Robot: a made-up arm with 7 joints. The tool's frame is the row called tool.
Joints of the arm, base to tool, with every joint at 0 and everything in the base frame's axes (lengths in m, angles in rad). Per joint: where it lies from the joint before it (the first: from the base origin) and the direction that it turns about. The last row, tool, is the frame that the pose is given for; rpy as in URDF.
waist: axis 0 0 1 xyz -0.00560 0.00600 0.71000
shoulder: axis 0 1 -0.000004 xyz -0.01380 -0.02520 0.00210
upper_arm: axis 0 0 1 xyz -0.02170 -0.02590 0.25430
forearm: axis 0 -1 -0.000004 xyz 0.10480 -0.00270 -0.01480
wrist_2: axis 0 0.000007 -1 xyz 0.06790 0.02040 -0.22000
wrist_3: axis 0 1 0.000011 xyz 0.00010 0.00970 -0.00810
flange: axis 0 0.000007 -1 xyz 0.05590 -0.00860 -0.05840
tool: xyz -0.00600 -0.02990 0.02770 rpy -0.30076 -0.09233 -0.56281
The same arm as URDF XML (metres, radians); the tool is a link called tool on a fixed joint. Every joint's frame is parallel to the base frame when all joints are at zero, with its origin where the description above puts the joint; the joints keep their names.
<robot name="arm">
  <link name="base_link"/>
  <link name="link1"/>
  <link name="link2"/>
  <link name="link3"/>
  <link name="link4"/>
  <link name="link5"/>
  <link name="link6"/>
  <link name="link7"/>
  <link name="tool"/>
  <joint name="waist" type="continuous">
    <parent link="base_link"/>
    <child link="link1"/>
    <origin xyz="-0.0056 0.006 0.71"/>
    <axis xyz="0 0 1"/>
  </joint>
  <joint name="shoulder" type="continuous">
    <parent link="link1"/>
    <child link="link2"/>
    <origin xyz="-0.0138 -0.0252 0.0021"/>
    <axis xyz="0 1 0"/>
  </joint>
  <joint name="upper_arm" type="continuous">
    <parent link="link2"/>
    <child link="link3"/>
    <origin xyz="-0.0217 -0.0259 0.2543"/>
    <axis xyz="0 0 1"/>
  </joint>
  <joint name="forearm" type="continuous">
    <parent link="link3"/>
    <child link="link4"/>
    <origin xyz="0.1048 -0.0027 -0.0148"/>
    <axis xyz="0 -1 0"/>
  </joint>
  <joint name="wrist_2" type="continuous">
    <parent link="link4"/>
    <child link="link5"/>
    <origin xyz="0.0679 0.0204 -0.22"/>
    <axis xyz="0 0 -1"/>
  </joint>
  <joint name="wrist_3" type="continuous">
    <parent link="link5"/>
    <child link="link6"/>
    <origin xyz="0.0001 0.0097 -0.0081"/>
    <axis xyz="0 1 0"/>
  </joint>
  <joint name="flange" type="continuous">
    <parent link="link6"/>
    <child link="link7"/>
    <origin xyz="0.0559 -0.0086 -0.0584"/>
    <axis xyz="0 0 -1"/>
  </joint>
  <joint name="tool_joint" type="fixed">
    <parent link="link7"/>
    <child link="tool"/>
    <origin xyz="-0.006 -0.0299 0.0277" rpy="-0.3008 -0.0923 -0.5628"/>
  </joint>
</robot>

